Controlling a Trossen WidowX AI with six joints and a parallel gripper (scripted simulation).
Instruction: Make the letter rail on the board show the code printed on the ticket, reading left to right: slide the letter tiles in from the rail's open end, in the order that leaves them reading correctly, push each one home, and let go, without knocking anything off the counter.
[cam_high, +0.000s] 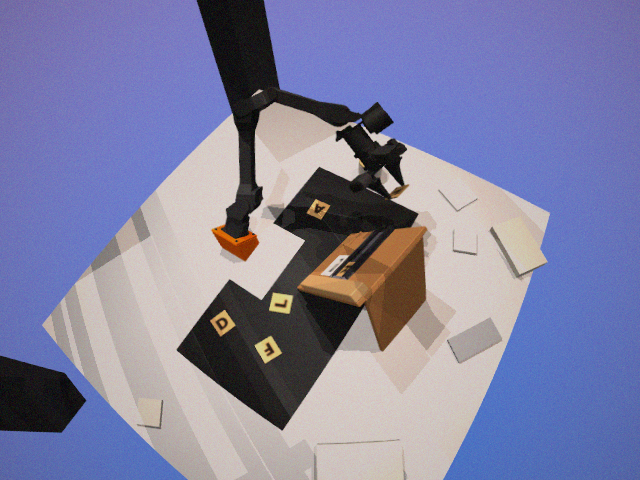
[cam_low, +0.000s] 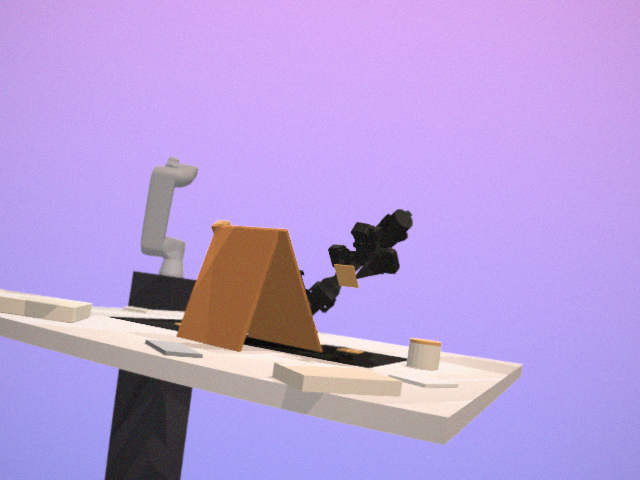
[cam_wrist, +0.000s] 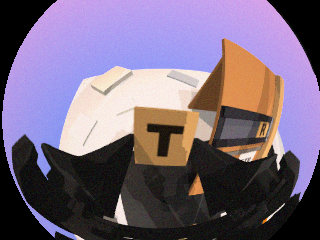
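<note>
Now: gripper tip 220 mm to the left of the white ticket, 110 mm above it and 50 mm past it. The rest, counted from my gripper tip: grey slab: 390 mm ahead, 200 mm below, 180 mm to the right.
</note>
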